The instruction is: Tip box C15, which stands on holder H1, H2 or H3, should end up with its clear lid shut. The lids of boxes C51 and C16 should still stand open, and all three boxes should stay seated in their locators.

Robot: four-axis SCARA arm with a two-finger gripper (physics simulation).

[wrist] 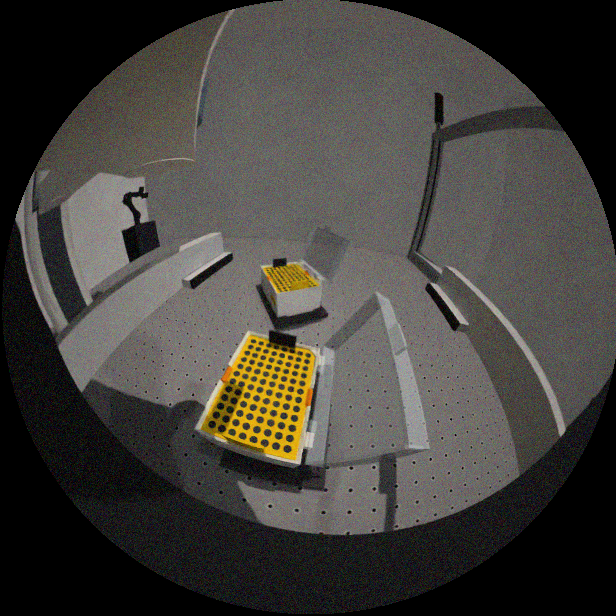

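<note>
Two tip boxes show in the wrist view; I cannot read their labels. The near box is white with a yellow rack full of dark holes and sits on a dark holder. Its clear lid is swung open to the right. The far box also has a yellow rack and sits on a dark holder. Its clear lid stands open behind it. A third box is not in view. My fingers do not show in the frame; the gripper is open and empty above the near box.
The boxes stand on a perforated table. A white rail with a dark face lies at the back left and another at the right. A dark post rises at the back right. A small black arm on a pedestal stands far left.
</note>
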